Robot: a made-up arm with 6 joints. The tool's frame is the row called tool.
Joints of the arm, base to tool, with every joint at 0 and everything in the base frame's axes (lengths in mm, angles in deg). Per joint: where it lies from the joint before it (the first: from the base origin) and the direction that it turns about. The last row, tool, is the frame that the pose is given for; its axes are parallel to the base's.
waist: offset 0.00 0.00 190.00 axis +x
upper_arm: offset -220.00 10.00 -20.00 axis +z
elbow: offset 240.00 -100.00 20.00 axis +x
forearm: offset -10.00 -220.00 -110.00 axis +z
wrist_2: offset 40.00 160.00 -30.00 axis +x
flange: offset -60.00 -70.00 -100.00 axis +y
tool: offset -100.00 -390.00 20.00
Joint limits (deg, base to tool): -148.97..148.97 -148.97..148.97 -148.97..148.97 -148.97..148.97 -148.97..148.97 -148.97..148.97
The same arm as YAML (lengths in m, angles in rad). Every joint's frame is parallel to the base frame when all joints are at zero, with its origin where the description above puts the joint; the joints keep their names.
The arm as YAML. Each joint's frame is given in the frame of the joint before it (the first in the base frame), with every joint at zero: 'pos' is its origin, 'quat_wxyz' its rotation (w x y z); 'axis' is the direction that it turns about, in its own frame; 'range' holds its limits. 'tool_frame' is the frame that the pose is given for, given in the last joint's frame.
length_unit: m
angle_unit: rad
joints:
  - joint: waist
    pos: [0.0, 0.0, 0.19]
    quat_wxyz: [1.0, 0.0, 0.0, 0.0]
    axis: [1.0, 0.0, 0.0]
    range: [-2.6, 2.6]
  - joint: upper_arm
    pos: [-0.22, 0.01, -0.02]
    quat_wxyz: [1.0, 0.0, 0.0, 0.0]
    axis: [0.0, 0.0, 1.0]
    range: [-2.6, 2.6]
  - joint: elbow
    pos: [0.24, -0.1, 0.02]
    quat_wxyz: [1.0, 0.0, 0.0, 0.0]
    axis: [1.0, 0.0, 0.0]
    range: [-2.6, 2.6]
  - joint: forearm
    pos: [-0.01, -0.22, -0.11]
    quat_wxyz: [1.0, 0.0, 0.0, 0.0]
    axis: [0.0, 0.0, 1.0]
    range: [-2.6, 2.6]
  - joint: wrist_2
    pos: [0.04, 0.16, -0.03]
    quat_wxyz: [1.0, 0.0, 0.0, 0.0]
    axis: [1.0, 0.0, 0.0]
    range: [-2.6, 2.6]
  - joint: flange
    pos: [-0.06, -0.07, -0.1]
    quat_wxyz: [1.0, 0.0, 0.0, 0.0]
    axis: [0.0, 1.0, 0.0]
    range: [-2.6, 2.6]
tool_frame:
  pos: [-0.1, -0.39, 0.02]
  quat_wxyz: [1.0, 0.0, 0.0, 0.0]

